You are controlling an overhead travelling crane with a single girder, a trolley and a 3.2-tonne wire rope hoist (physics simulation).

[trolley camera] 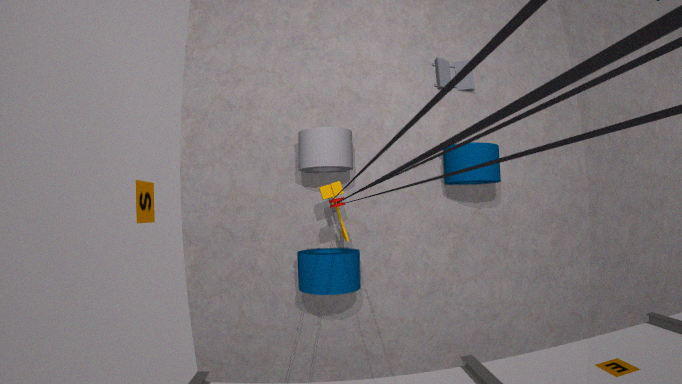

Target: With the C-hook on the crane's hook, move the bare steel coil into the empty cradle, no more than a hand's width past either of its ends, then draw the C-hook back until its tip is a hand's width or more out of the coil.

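Observation:
The bare steel coil is the light grey cylinder left of the view's middle; one end faces down the view. The empty cradle, two grey plates with a gap, stands at the upper right, partly behind a rope. The yellow C-hook hangs below the red hook block, apart from the bare coil and carrying nothing. Its yellow block is just below the bare coil in the view, and its slender end points down and slightly right, towards a blue coil. Its height is hard to tell, and its lower arm is not clearly visible.
One blue coil lies below the C-hook in the view. Another blue coil lies to the right, under the ropes. A pale wall with an S sign is at the left; an E sign is at the lower right.

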